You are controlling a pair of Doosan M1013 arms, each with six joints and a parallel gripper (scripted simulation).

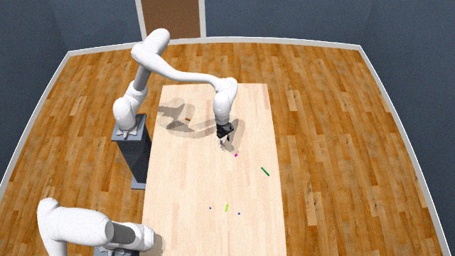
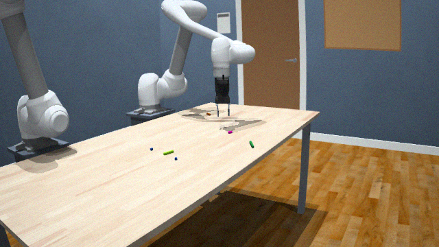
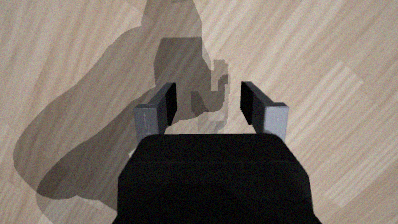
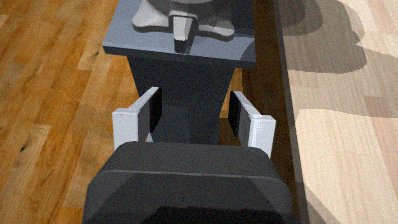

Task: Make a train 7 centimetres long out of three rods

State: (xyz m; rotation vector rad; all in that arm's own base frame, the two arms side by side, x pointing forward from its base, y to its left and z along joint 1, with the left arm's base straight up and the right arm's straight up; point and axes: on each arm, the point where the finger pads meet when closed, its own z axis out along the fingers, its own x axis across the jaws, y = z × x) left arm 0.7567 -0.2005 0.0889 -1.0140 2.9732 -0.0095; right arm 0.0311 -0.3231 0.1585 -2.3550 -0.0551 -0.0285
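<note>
Now: the lime rod 45 cm to the right of my left hand, 8 cm below it and 1 cm behind it. The rest, counted from my left hand: orange rod (28 cm to the left, 27 cm behind, 8 cm below); magenta rod (8 cm below, 7 cm ahead, 6 cm to the right); green rod (25 cm ahead, 21 cm to the right, 8 cm below).
</note>
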